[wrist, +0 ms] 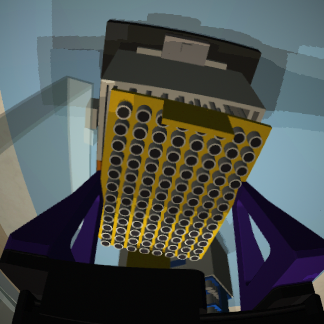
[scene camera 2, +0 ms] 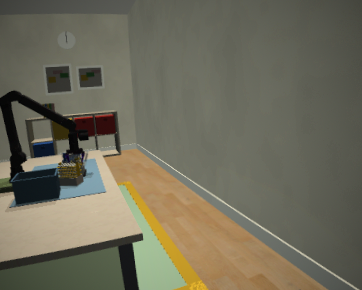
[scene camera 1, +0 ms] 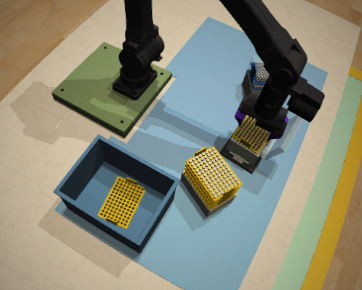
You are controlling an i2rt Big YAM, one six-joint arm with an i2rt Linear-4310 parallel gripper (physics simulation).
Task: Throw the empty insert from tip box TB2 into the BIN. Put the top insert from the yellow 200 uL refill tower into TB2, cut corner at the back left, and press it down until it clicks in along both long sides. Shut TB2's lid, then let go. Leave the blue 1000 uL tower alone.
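Observation:
My gripper is shut on a yellow insert full of tips, its purple fingers at the long sides. The insert is over open tip box TB2, slightly tilted, its tips reaching down inside the walls. A narrow row of tips shows between its end edge and the box's end wall. Whether the long sides touch the rim is hidden. TB2's clear lid stands open at one long side. The empty yellow insert lies in the blue BIN.
The yellow refill tower stands between the BIN and TB2. The blue tower stands behind TB2, partly hidden by the arm. The arm's green base plate is at the left of the blue mat.

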